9 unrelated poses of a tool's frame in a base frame.
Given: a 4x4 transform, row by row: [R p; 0 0 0 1], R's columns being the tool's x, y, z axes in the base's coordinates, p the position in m. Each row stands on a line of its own.
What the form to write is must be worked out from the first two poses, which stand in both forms.
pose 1, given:
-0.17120 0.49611 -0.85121 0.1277
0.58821 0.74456 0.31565 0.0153
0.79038 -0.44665 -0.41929 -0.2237
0 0 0 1
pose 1, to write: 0.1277 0.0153 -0.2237 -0.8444 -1.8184 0.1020
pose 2, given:
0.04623 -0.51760 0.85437 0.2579
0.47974 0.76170 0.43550 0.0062
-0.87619 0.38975 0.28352 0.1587
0 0 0 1
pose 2, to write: 0.2579 0.0062 0.1587 -0.0349 1.3210 0.7613
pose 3, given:
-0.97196 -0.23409 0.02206 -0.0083
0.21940 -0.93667 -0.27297 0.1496
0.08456 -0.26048 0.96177 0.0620
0 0 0 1
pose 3, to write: -0.0083 0.1496 0.0620 0.0794 -0.3973 2.8822
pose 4, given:
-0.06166 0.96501 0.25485 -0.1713
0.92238 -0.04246 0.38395 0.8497
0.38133 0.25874 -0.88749 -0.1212
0 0 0 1
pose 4, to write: -0.1713 0.8497 -0.1212 -2.0866 -2.1079 -0.7105
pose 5, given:
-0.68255 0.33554 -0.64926 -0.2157
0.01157 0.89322 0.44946 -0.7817
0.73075 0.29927 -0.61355 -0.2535
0 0 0 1
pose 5, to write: -0.2157 -0.7817 -0.2535 -0.2474 -2.2733 -0.5337
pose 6, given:
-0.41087 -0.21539 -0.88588 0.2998
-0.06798 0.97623 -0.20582 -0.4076
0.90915 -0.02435 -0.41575 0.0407
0 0 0 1
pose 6, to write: 0.2998 -0.4076 0.0407 0.2015 -1.9931 0.1637
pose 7, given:
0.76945 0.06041 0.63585 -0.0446
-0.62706 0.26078 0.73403 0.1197
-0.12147 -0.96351 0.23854 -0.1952
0 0 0 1
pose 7, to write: -0.0446 0.1197 -0.1952 -1.2300 0.5487 -0.4981
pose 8, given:
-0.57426 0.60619 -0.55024 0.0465
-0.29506 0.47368 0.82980 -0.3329
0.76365 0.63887 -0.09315 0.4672
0 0 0 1
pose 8, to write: 0.0465 -0.3329 0.4672 -0.2630 -1.8098 -1.2414
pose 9, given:
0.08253 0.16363 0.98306 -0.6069
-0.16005 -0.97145 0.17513 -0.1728
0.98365 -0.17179 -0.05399 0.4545
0 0 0 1
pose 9, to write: -0.6069 -0.1728 0.4545 -2.1219 -0.0036 -1.9797
